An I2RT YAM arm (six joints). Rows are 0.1 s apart.
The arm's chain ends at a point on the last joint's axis. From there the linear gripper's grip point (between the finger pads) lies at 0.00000 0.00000 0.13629 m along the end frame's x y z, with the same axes.
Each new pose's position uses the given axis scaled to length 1; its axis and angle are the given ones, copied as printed.
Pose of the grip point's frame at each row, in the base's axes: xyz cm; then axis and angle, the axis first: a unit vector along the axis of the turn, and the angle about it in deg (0 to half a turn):
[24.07 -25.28 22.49 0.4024 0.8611 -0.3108 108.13]
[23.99 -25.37 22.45 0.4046 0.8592 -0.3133 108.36]
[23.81 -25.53 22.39 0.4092 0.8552 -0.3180 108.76]
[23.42 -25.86 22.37 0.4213 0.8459 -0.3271 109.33]
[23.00 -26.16 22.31 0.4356 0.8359 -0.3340 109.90]
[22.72 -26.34 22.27 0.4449 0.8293 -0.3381 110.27]
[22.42 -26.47 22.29 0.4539 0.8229 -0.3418 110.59]
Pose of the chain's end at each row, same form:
[15.15 -15.29 25.00 0.4024 0.8611 -0.3108 108.13]
[15.15 -15.31 24.98 0.4046 0.8592 -0.3133 108.36]
[15.12 -15.35 24.95 0.4092 0.8552 -0.3180 108.76]
[15.04 -15.42 24.94 0.4213 0.8459 -0.3271 109.33]
[14.95 -15.48 24.91 0.4356 0.8359 -0.3340 109.90]
[14.88 -15.51 24.89 0.4449 0.8293 -0.3381 110.27]
[14.78 -15.50 24.93 0.4539 0.8229 -0.3418 110.59]

